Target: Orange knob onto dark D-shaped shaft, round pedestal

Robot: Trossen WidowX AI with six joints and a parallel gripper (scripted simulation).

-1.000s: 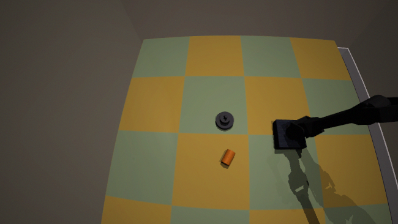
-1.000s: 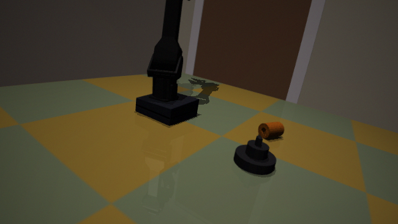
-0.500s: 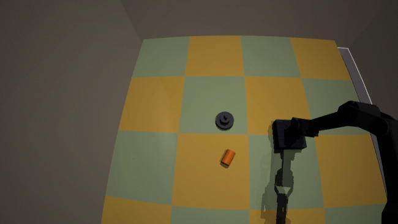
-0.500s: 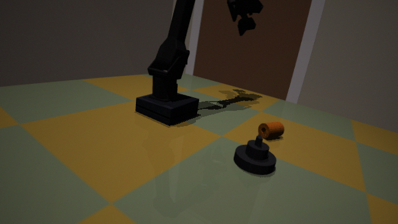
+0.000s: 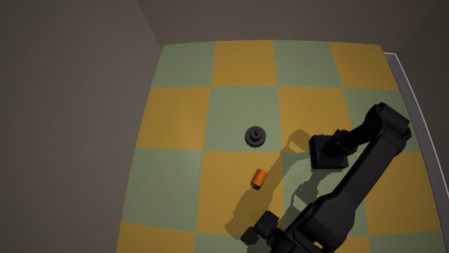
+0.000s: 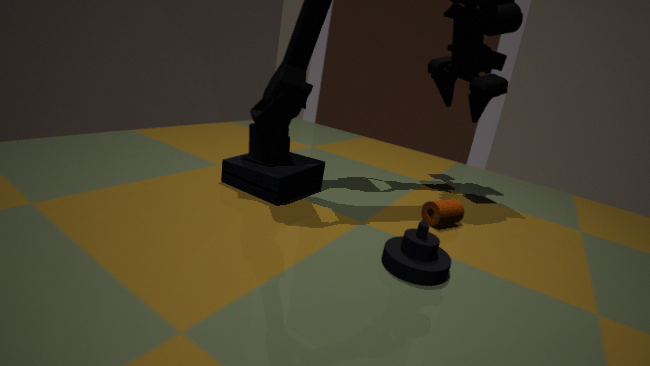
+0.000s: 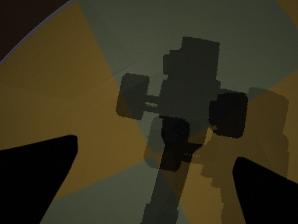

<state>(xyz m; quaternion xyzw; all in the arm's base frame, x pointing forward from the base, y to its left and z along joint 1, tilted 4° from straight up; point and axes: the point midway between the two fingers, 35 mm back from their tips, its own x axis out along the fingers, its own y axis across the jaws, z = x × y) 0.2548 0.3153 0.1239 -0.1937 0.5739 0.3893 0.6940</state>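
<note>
My gripper tip is 50 mm short of the orange knob, 220 mm to the left of it and 150 mm above it. From my gripper tip the other things lie so: dark round pedestal: 50 mm ahead, 400 mm to the right, 140 mm below.
</note>
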